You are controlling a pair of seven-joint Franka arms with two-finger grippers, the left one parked.
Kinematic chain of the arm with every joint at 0, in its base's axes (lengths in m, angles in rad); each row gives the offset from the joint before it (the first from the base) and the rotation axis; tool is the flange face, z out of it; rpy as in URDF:
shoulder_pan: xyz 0 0 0.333 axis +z
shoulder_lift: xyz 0 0 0 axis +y
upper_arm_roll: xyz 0 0 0.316 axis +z
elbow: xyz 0.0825 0 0 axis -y
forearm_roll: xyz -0.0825 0 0.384 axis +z
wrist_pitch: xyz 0 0 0 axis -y
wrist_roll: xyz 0.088 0 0 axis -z
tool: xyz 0 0 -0.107 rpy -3.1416 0 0
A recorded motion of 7 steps. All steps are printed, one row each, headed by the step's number.
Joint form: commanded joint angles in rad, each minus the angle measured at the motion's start. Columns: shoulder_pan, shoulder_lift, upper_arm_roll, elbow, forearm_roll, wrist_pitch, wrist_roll.
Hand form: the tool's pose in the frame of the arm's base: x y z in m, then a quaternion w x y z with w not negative. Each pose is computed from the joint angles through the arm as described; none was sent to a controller.
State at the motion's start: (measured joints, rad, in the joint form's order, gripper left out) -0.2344 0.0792 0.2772 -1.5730 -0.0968 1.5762 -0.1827
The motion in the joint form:
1: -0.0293 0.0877 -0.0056 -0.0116 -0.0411 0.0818 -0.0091
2: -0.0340 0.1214 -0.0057 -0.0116 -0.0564 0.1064 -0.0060
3: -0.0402 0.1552 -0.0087 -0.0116 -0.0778 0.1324 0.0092
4: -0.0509 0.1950 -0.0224 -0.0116 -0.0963 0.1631 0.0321
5: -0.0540 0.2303 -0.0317 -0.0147 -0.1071 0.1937 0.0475
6: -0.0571 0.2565 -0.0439 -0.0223 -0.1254 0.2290 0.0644
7: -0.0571 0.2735 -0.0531 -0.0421 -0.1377 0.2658 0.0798
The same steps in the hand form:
1: 0.6031 -0.0199 0.5320 0.04181 0.99218 0.10761 -0.04754
2: 0.6120 -0.0257 0.5141 0.04419 0.99201 0.10631 -0.05166
3: 0.6205 -0.0345 0.4959 0.05000 0.99241 0.09776 -0.05530
4: 0.6290 -0.0520 0.4736 0.05456 0.99361 0.07851 -0.05993
5: 0.6359 -0.0611 0.4522 0.05580 0.99406 0.06851 -0.06350
6: 0.6407 -0.0717 0.4345 0.06258 0.99435 0.05786 -0.06321
7: 0.6425 -0.0771 0.4171 0.06699 0.99443 0.05113 -0.06331

